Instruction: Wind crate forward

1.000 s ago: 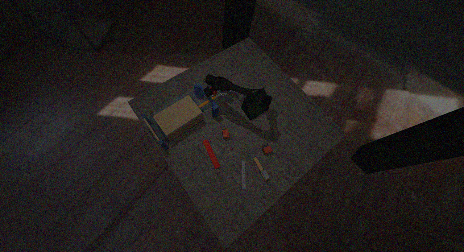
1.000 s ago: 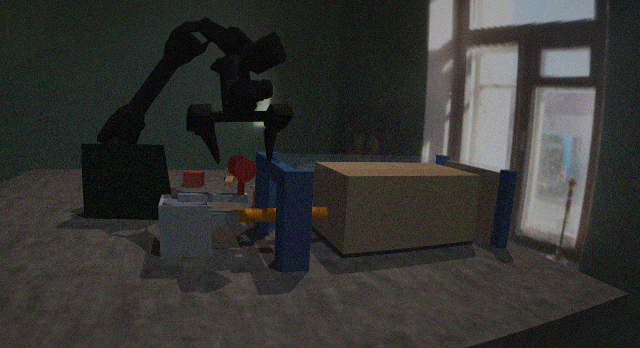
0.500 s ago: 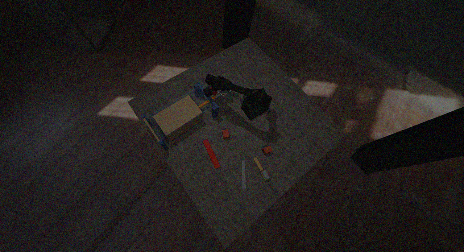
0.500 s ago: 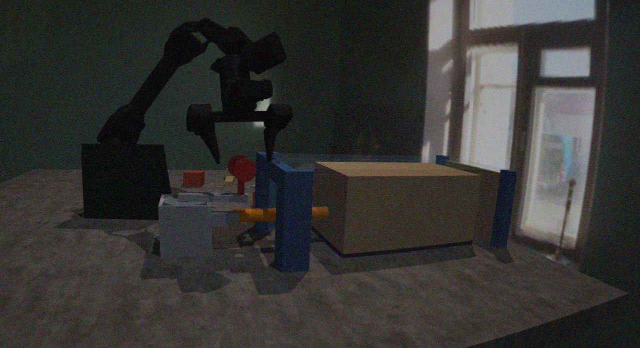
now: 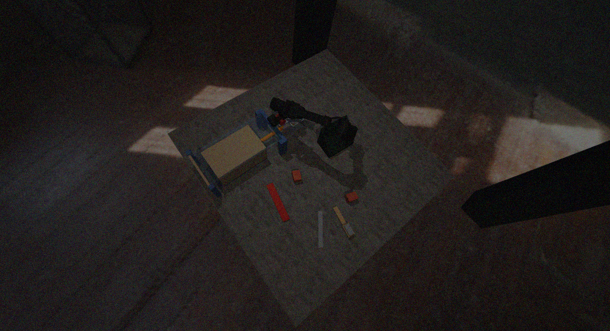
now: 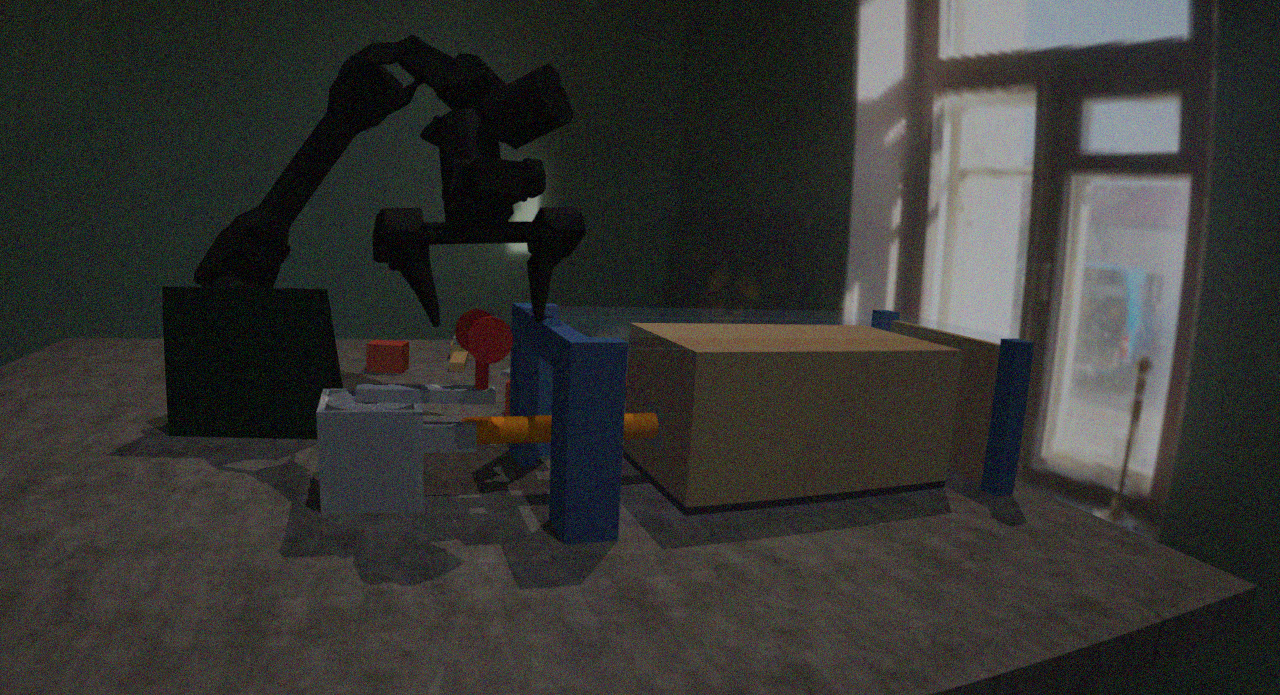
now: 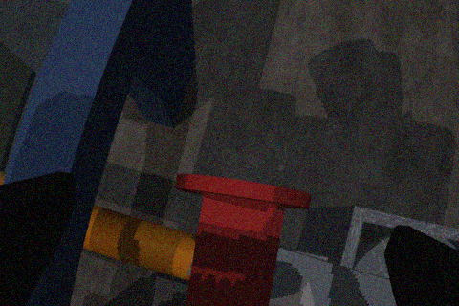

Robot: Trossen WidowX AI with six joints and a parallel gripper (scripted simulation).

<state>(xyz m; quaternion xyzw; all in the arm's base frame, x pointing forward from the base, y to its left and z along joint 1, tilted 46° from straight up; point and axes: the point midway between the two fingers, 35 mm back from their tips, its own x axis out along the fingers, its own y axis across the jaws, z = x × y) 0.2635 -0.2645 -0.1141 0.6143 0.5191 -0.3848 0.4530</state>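
The red knob lies 2 cm to the left of my gripper tip and 3 cm below it. Also, from my gripper tip: crank handle (4 cm behind, 2 cm to the left, 6 cm below); then blue frame (6 cm ahead, 2 cm to the left, 6 cm below); then grey winch (12 cm behind, 2 cm to the left, 13 cm below).
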